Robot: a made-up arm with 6 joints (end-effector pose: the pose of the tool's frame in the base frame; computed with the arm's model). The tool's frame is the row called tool. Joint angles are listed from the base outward.
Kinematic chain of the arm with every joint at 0, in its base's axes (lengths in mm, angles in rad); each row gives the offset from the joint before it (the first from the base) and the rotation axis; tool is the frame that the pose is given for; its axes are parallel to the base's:
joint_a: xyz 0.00 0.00 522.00 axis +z
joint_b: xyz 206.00 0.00 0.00 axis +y
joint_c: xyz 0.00 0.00 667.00 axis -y
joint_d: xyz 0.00 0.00 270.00 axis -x
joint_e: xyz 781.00 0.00 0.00 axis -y
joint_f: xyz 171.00 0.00 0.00 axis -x
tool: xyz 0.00 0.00 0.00
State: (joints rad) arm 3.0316 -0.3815 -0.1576 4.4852 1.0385 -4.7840
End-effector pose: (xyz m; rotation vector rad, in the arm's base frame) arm -0.7309 0.2251 1.5646 0.1618 0.4315 1.9867
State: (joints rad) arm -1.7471 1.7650 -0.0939 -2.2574 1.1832 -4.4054
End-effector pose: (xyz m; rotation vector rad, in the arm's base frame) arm -0.2578 -0.7492 -0.4657 -1.2406 -2.1636 1.3817
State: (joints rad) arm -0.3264 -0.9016 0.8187 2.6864 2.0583 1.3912
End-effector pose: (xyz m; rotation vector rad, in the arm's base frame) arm -0.5038 0.2407 1.6089 1.6423 0.3470 -0.2202
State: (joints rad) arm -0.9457 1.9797 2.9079 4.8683 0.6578 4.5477
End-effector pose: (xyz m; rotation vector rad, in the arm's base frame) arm 0.5822 -0.9832 1.1619 1.8024 -1.8717 1.4472
